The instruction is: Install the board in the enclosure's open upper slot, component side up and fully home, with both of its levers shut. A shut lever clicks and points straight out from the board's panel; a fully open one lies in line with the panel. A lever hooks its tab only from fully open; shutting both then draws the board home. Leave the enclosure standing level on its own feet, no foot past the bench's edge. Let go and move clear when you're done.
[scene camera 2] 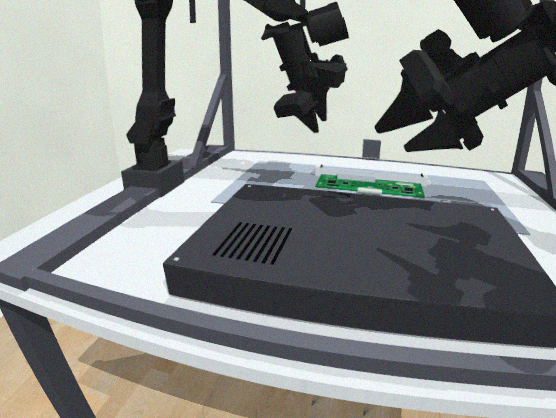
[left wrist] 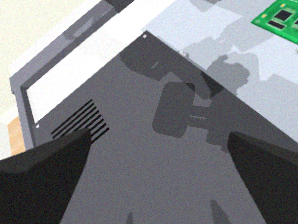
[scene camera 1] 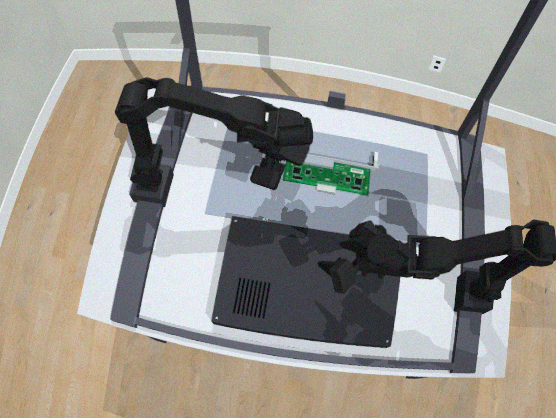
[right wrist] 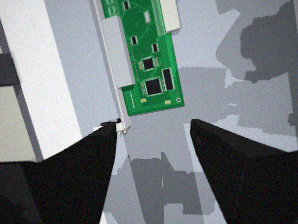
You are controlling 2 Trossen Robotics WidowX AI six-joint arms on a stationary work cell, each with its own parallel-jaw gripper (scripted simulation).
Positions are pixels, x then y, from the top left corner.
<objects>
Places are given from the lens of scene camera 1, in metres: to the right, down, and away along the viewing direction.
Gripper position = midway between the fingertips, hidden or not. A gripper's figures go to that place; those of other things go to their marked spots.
left gripper (scene camera 1: 329,253): 0.11, 0.10, 1.00
right gripper (scene camera 1: 287,156): 0.02, -0.13, 1.12
black enclosure (scene camera 1: 270,282): -0.02, 0.17, 1.09
green board (scene camera 1: 318,171): 0.11, -0.10, 1.25
The marked spots on the green board and the black enclosure are 0.34 m apart.
</objects>
